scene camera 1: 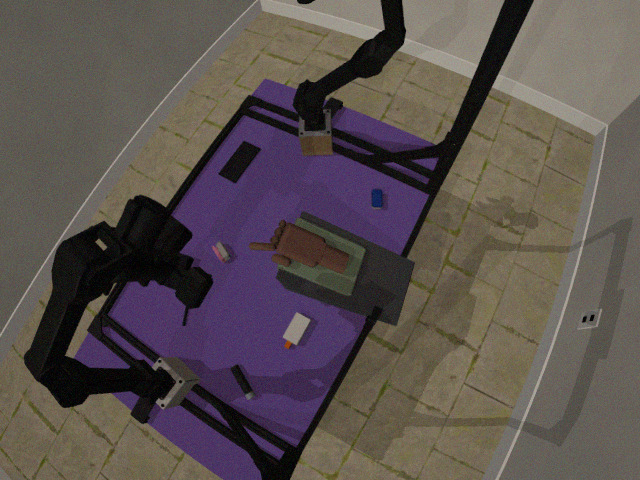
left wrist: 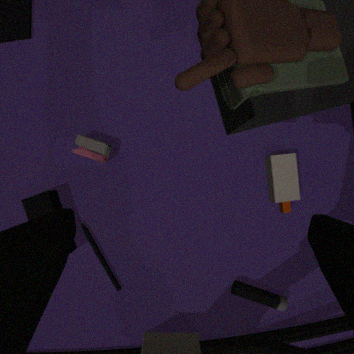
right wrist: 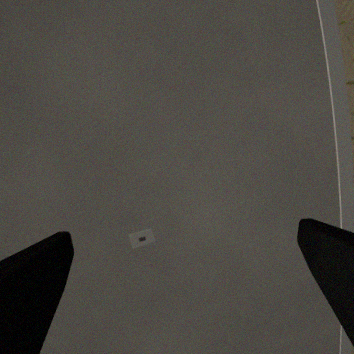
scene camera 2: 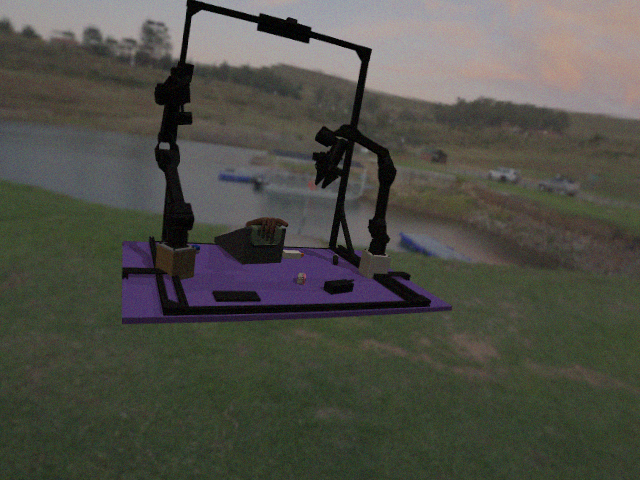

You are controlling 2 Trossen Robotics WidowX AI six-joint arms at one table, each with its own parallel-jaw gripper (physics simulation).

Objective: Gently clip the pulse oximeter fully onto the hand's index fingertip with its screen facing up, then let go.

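Where they show: left gripper, between the fingertips: (scene camera 1: 194,263) (left wrist: 194,223) (scene camera 2: 318,186); right gripper, between the fingertips: (right wrist: 186,236) (scene camera 2: 182,100); left arm's base, origin of its link: (scene camera 1: 161,383) (scene camera 2: 376,253); right arm's base, origin of its link: (scene camera 1: 314,122) (scene camera 2: 176,245).
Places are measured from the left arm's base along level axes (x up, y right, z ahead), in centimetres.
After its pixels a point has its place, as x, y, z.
Note:
The pulse oximeter, a small grey and pink clip (scene camera 1: 221,251) @[-7.4, -13.3, 38.1] (scene camera 2: 301,278) @[-7.9, -16.4, 38.9] (left wrist: 92,147) @[-7.4, -13.4, 38.0], lies on its side on the purple table; its screen cannot be made out. The brown hand (scene camera 1: 302,244) @[8.4, 10.0, 51.1] (left wrist: 265,30) @[8.9, 9.1, 49.7] rests on a green pad on a dark wedge. Its index finger (scene camera 1: 262,246) (left wrist: 207,70) sticks out beyond the wedge and is bare. My left gripper (scene camera 2: 321,181) @[26.2, 0.2, 32.3] (left wrist: 194,223) @[26.2, 0.2, 32.3] is open and empty, pointing down high above the table, with the oximeter ahead and to the left in its wrist view. My right gripper (right wrist: 186,236) @[50.5, -21.5, 89.1] is open and empty, raised and facing a wall.
A white box with an orange tip (scene camera 1: 296,329) @[-7.7, 18.7, 33.7] (left wrist: 285,178) @[-7.7, 18.6, 33.7], a dark cylinder (scene camera 1: 241,381) @[-8.0, 15.3, 12.9] (left wrist: 256,295) @[-8.0, 14.6, 13.3], a black box (scene camera 2: 338,285) @[-7.2, -24.1, 26.4] (left wrist: 42,204) @[-7.1, -21.5, 28.5], a pen (left wrist: 101,257) @[-9.7, -12.3, 19.2], a blue block (scene camera 1: 377,197) @[-7.3, 14.9, 78.9] and a flat black slab (scene camera 1: 239,161) @[-9.7, -31.0, 65.4] (scene camera 2: 236,296) @[-9.7, -32.3, 65.8] lie around. Black rails edge the table.

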